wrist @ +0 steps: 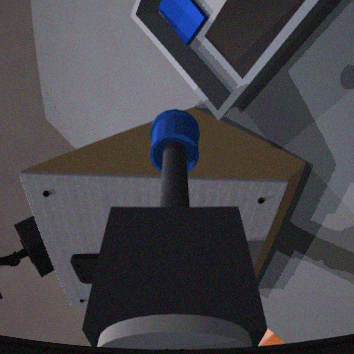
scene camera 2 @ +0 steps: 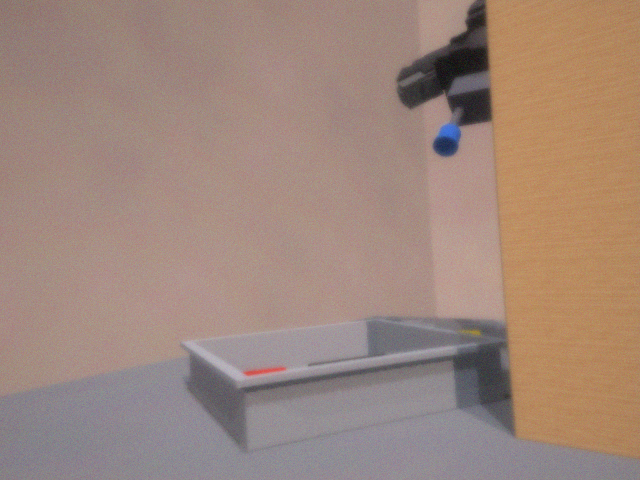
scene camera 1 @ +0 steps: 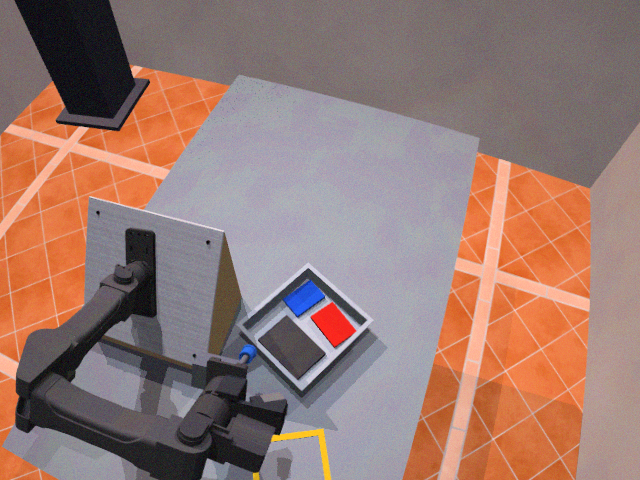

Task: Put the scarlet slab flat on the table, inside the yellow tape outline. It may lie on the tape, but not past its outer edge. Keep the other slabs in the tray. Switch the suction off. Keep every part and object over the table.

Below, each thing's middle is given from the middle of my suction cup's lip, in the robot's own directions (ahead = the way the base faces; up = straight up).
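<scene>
Dark brown slab [scene camera 1: 286,341]: my suction cup 25 cm above it, 5 cm short of it, 11 cm to the right of it. From my suction cup: blue slab [scene camera 1: 302,299], 25 cm below, 6 cm ahead, 25 cm to the left; scarlet slab [scene camera 1: 332,323], 25 cm below, 14 cm ahead, 19 cm to the left; grey tray [scene camera 1: 269,312], 23 cm below, 7 cm ahead, 17 cm to the left.
</scene>
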